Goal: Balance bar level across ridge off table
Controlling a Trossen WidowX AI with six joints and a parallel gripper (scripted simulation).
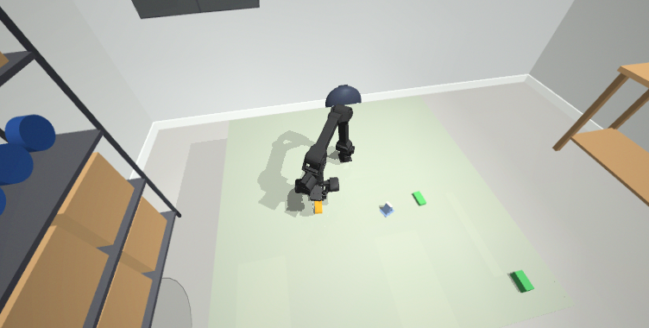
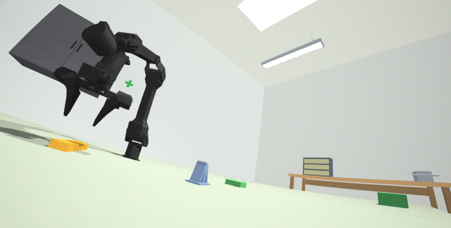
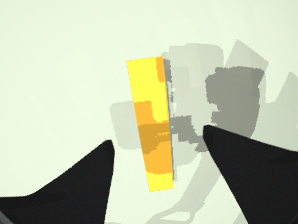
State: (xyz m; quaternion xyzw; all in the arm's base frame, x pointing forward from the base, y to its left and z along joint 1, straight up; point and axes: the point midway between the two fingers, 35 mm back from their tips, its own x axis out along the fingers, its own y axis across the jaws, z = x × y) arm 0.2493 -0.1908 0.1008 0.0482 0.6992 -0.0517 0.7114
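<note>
Right now the orange bar is 30 mm behind my gripper tip, 10 mm to the left of it and 60 mm below it.
</note>
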